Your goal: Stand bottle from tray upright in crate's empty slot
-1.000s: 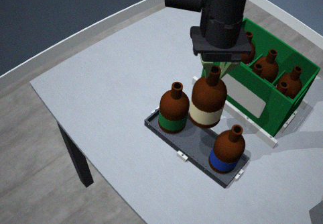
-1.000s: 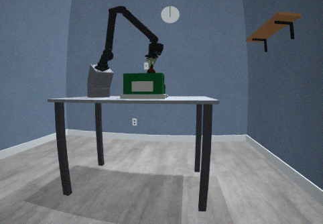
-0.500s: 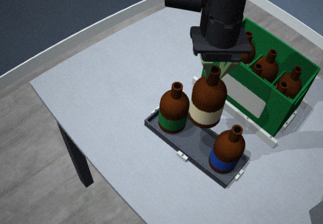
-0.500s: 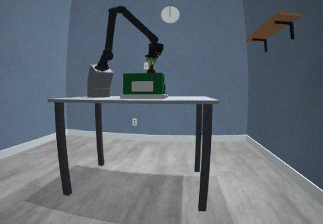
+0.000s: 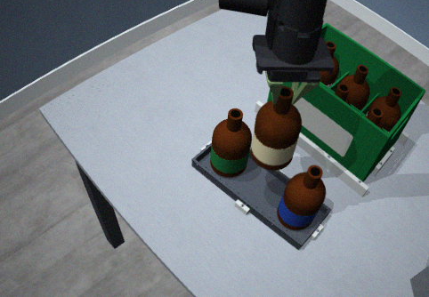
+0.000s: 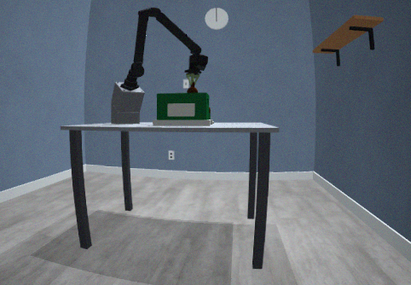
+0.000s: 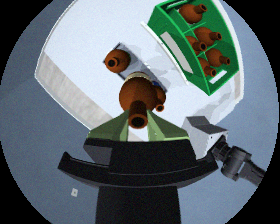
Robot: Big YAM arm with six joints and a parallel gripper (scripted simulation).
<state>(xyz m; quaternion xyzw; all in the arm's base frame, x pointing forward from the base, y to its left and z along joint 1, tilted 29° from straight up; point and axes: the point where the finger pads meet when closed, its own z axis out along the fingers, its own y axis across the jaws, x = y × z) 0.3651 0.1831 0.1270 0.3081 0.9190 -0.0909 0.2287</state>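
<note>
The brown bottle lies 6 cm below my hand. From my hand the other things lie so: grey tray: 26 cm below; then crate: 25 cm to the right, 19 cm below, 1 cm behind.
</note>
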